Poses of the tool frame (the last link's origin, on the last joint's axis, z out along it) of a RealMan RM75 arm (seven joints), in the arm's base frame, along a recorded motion.
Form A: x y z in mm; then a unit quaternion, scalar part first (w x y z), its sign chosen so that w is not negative.
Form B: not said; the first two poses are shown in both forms.
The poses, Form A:
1: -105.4 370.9 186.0 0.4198 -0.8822 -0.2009 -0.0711
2: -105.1 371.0 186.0 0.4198 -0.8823 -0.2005 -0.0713
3: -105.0 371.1 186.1 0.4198 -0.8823 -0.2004 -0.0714
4: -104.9 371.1 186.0 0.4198 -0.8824 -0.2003 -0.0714
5: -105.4 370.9 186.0 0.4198 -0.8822 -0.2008 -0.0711
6: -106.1 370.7 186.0 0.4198 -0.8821 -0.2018 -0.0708
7: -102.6 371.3 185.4 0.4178 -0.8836 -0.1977 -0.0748
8: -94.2 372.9 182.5 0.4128 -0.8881 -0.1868 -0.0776
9: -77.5 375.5 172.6 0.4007 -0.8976 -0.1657 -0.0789
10: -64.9 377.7 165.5 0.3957 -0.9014 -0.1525 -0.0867
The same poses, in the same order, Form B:
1: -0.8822 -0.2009 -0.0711 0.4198 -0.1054 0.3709 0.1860
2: -0.8823 -0.2005 -0.0713 0.4198 -0.1051 0.3710 0.1860
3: -0.8823 -0.2004 -0.0714 0.4198 -0.1050 0.3711 0.1861
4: -0.8824 -0.2003 -0.0714 0.4198 -0.1049 0.3711 0.1860
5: -0.8822 -0.2008 -0.0711 0.4198 -0.1054 0.3709 0.1860
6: -0.8821 -0.2018 -0.0708 0.4198 -0.1061 0.3707 0.1860
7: -0.8836 -0.1977 -0.0748 0.4178 -0.1026 0.3713 0.1854
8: -0.8881 -0.1868 -0.0776 0.4128 -0.0942 0.3729 0.1825
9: -0.8976 -0.1657 -0.0789 0.4007 -0.0775 0.3755 0.1726
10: -0.9014 -0.1525 -0.0867 0.3957 -0.0649 0.3777 0.1655
